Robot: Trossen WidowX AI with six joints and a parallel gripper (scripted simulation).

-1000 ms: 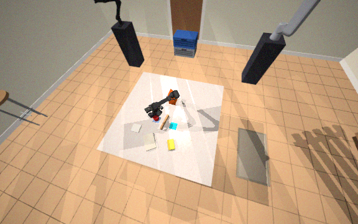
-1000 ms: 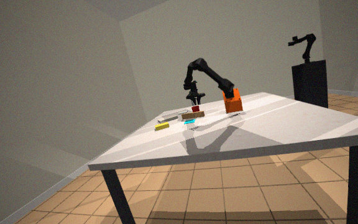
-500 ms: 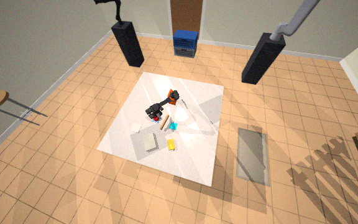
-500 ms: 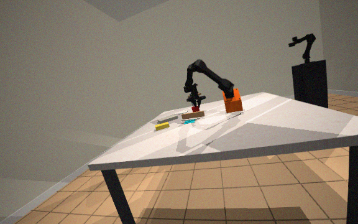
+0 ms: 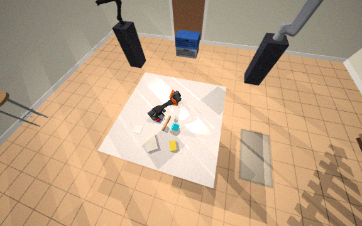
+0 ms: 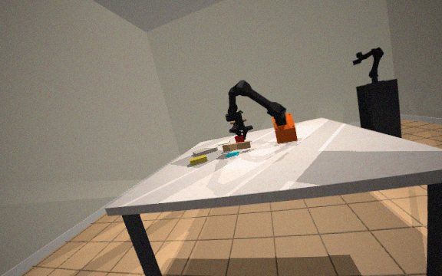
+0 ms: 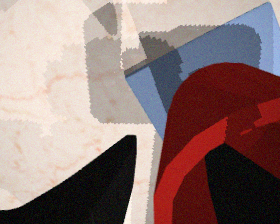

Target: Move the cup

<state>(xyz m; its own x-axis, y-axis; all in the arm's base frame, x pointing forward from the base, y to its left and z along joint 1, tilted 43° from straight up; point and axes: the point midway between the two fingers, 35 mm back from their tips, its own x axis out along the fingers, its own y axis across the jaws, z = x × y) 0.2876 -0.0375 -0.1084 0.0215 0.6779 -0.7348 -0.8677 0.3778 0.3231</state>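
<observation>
Right now my gripper tip is 6 cm short of the cyan pad, 22 cm to the right of it and 5 cm above it. Also, from my gripper tip: wooden bar 5 cm ahead, 10 cm to the left, 3 cm below; red cup 3 cm ahead, 2 cm to the right; white square 20 cm ahead, 22 cm to the right, 4 cm below.
</observation>
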